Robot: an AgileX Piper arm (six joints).
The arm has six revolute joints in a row. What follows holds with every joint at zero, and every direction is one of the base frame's. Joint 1 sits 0.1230 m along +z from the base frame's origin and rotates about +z. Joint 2 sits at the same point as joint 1 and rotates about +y. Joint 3 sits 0.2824 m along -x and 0.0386 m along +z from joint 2 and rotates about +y. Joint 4 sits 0.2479 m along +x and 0.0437 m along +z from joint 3 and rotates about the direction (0.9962, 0, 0.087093). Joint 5 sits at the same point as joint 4 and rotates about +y. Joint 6 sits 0.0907 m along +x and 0.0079 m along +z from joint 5 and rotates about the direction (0.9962, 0, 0.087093). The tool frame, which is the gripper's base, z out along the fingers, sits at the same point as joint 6; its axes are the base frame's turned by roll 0.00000, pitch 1.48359 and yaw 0.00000 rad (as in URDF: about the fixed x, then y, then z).
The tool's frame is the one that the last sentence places.
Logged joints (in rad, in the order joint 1, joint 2, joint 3, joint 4, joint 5, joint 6), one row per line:
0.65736, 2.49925, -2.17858, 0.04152, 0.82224, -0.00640
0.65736, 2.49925, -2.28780, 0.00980, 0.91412, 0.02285
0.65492, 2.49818, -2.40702, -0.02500, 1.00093, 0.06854
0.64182, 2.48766, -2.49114, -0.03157, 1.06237, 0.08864
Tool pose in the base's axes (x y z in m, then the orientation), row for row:
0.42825, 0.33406, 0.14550, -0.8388, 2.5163, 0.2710
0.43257, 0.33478, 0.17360, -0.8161, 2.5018, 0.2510
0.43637, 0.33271, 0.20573, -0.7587, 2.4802, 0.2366
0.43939, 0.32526, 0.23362, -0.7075, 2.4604, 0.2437
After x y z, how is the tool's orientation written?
As a rotation vector, in radians.
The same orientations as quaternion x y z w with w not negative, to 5 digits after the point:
-0.30576, 0.91723, 0.09878, 0.23545
-0.29920, 0.91720, 0.09202, 0.24649
-0.28087, 0.91816, 0.08759, 0.26537
-0.26402, 0.91815, 0.09094, 0.28112

